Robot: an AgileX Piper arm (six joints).
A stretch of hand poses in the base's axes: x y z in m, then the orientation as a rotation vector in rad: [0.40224, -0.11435, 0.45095, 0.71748, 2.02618, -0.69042]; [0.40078, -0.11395, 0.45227, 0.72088, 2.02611, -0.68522]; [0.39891, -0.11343, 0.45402, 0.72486, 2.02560, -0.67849]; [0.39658, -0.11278, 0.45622, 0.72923, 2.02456, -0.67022]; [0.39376, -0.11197, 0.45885, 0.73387, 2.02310, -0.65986]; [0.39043, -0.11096, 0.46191, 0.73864, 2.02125, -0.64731]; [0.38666, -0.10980, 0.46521, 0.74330, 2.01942, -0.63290]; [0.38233, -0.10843, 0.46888, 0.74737, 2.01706, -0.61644]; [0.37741, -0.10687, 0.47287, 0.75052, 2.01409, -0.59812]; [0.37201, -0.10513, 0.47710, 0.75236, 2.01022, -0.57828]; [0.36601, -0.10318, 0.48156, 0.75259, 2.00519, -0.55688]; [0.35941, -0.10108, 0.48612, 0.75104, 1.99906, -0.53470]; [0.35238, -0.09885, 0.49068, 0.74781, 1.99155, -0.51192]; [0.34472, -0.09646, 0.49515, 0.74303, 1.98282, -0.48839]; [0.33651, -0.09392, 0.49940, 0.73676, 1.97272, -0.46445]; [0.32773, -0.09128, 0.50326, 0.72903, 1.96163, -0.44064]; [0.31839, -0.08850, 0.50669, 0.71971, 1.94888, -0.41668]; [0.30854, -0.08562, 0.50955, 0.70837, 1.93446, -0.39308]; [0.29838, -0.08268, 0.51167, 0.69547, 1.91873, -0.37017]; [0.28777, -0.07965, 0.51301, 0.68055, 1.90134, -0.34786]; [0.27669, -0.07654, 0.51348, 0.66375, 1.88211, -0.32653]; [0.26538, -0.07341, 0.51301, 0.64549, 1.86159, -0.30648]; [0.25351, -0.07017, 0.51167, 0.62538, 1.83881, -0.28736]
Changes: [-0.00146, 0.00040, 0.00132, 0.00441, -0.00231, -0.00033]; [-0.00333, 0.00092, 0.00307, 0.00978, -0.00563, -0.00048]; [-0.00566, 0.00157, 0.00527, 0.01601, -0.01004, -0.00033]; [-0.00848, 0.00238, 0.00790, 0.02343, -0.01565, 0.00045]; [-0.01181, 0.00339, 0.01096, 0.03207, -0.02245, 0.00197]; [-0.01558, 0.00455, 0.01426, 0.04180, -0.02994, 0.00431]; [-0.01991, 0.00592, 0.01793, 0.05235, -0.03863, 0.00785]; [-0.02483, 0.00748, 0.02192, 0.06345, -0.04851, 0.01274]; [-0.03023, 0.00922, 0.02615, 0.07465, -0.05968, 0.01912]; [-0.03623, 0.01117, 0.03061, 0.08575, -0.07235, 0.02722]; [-0.04283, 0.01327, 0.03517, 0.09627, -0.08617, 0.03685]; [-0.04986, 0.01550, 0.03973, 0.10604, -0.10132, 0.04787]; [-0.05752, 0.01789, 0.04420, 0.11528, -0.11771, 0.06028]; [-0.06573, 0.02043, 0.04845, 0.12376, -0.13535, 0.07389]; [-0.07451, 0.02307, 0.05231, 0.13132, -0.15370, 0.08851]; [-0.08385, 0.02585, 0.05574, 0.13781, -0.17345, 0.10433]; [-0.09370, 0.02873, 0.05860, 0.14274, -0.19443, 0.12148]; [-0.10386, 0.03167, 0.06072, 0.14621, -0.21621, 0.13952]; [-0.11447, 0.03470, 0.06206, 0.14796, -0.23911, 0.15885]; [-0.12555, 0.03781, 0.06253, 0.14772, -0.26318, 0.17922]; [-0.13686, 0.04094, 0.06206, 0.14563, -0.28783, 0.20024]; [-0.14873, 0.04418, 0.06072, 0.14139, -0.31403, 0.22232]
